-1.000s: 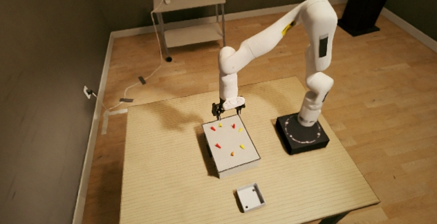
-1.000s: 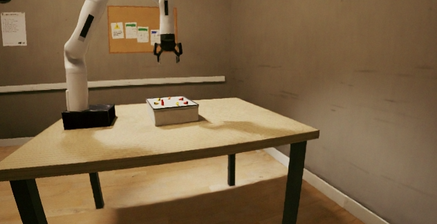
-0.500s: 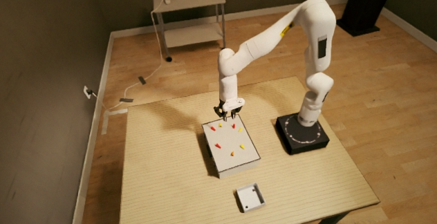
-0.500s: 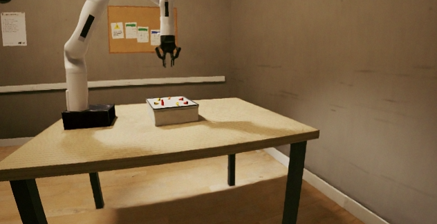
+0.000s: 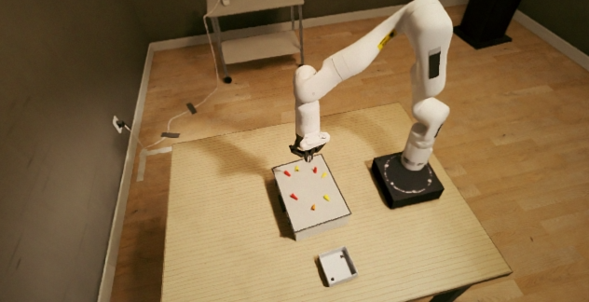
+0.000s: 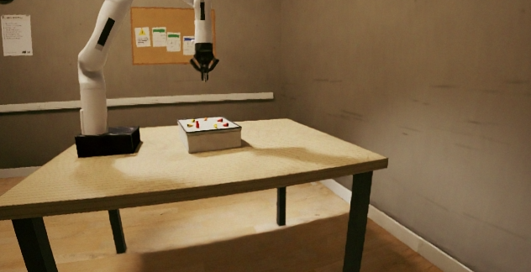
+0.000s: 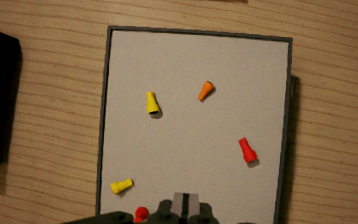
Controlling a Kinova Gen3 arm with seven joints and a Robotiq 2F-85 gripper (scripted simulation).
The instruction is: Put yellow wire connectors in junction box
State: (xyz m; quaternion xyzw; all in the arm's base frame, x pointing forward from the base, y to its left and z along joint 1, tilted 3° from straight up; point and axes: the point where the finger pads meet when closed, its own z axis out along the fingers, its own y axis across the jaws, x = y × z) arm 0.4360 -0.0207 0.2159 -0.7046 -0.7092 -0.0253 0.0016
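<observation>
My gripper is now 1 cm short of the orange connector, 8 cm to the right of it and 19 cm above it. Also, from my hand: grey tool case: 22 cm below.
</observation>
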